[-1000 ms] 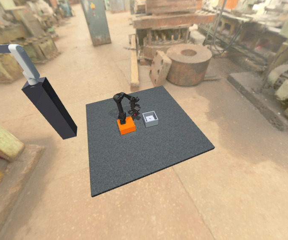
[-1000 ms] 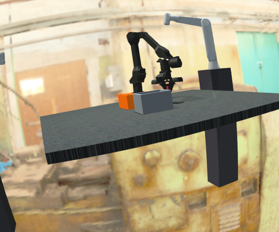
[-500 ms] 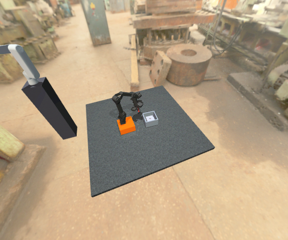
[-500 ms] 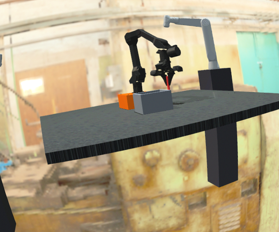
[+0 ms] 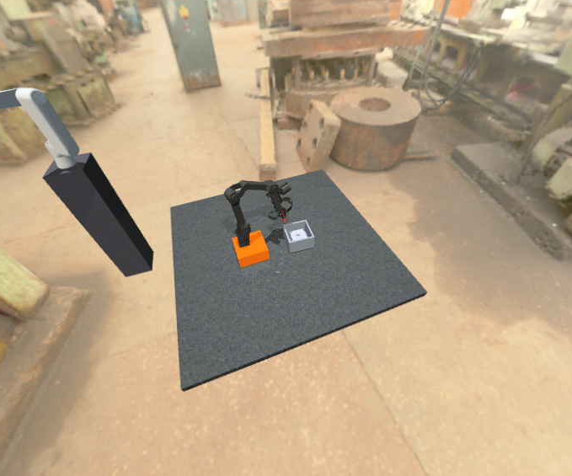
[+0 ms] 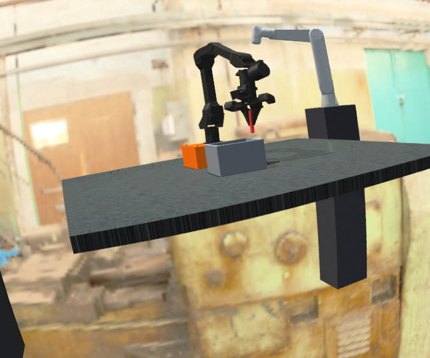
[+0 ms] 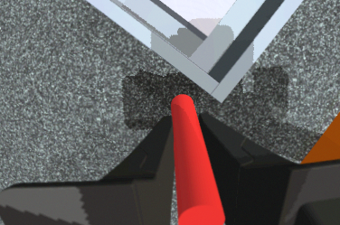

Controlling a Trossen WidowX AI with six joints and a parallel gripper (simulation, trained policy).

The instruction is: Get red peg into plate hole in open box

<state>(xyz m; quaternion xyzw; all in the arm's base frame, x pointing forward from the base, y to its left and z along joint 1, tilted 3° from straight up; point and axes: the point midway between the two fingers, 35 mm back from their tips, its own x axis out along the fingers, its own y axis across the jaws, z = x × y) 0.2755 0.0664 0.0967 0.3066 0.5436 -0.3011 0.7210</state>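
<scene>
The grey box lies 11 cm below my gripper tip, 10 cm to the right of it and 6 cm ahead of it. Round my gripper tip: red peg (1 cm above).
</scene>
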